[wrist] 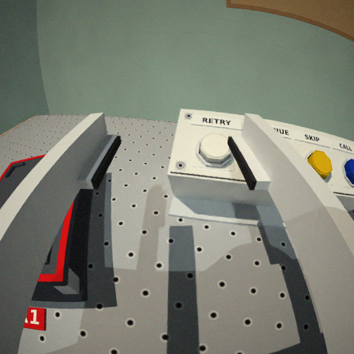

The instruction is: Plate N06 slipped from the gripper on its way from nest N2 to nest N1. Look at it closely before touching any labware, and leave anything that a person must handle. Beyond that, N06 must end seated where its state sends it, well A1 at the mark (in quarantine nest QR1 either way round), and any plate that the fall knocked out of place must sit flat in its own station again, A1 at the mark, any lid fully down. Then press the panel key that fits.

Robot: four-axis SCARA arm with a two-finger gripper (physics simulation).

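Observation:
My gripper [173, 125] is shut with nothing between its fingers; a gap still shows between the dark pads. The key panel [186, 145] stands beyond the fingers. Its white RETRY key [215, 149] lies between the fingertips in this view, nearer the right one. The yellow SKIP key [320, 164] is right of the right finger, and the blue key [351, 171] under the partly cut label "CALL" is at the right edge. The right finger hides the key between RETRY and SKIP. Plate N06 does not show.
A dark station with a red border [59, 270] is at the left, partly behind the left finger. A red A1 mark [36, 318] is in front of it. The perforated deck [145, 315] runs below the panel. A green wall [140, 65] stands behind.

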